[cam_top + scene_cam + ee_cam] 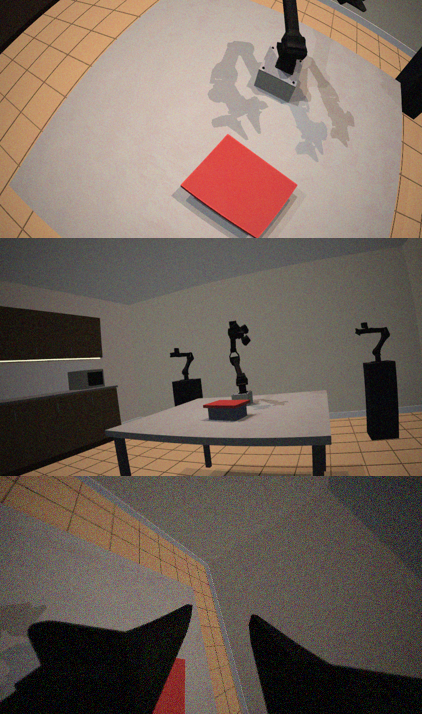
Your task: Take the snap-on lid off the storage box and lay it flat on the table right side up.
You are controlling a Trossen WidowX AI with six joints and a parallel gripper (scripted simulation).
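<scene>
My gripper tip is 290 mm short of the lid, 90 mm to the left of it and 440 mm above it. From my gripper tip the other things lie so: storage box: 290 mm ahead, 90 mm to the right, 480 mm below.
</scene>
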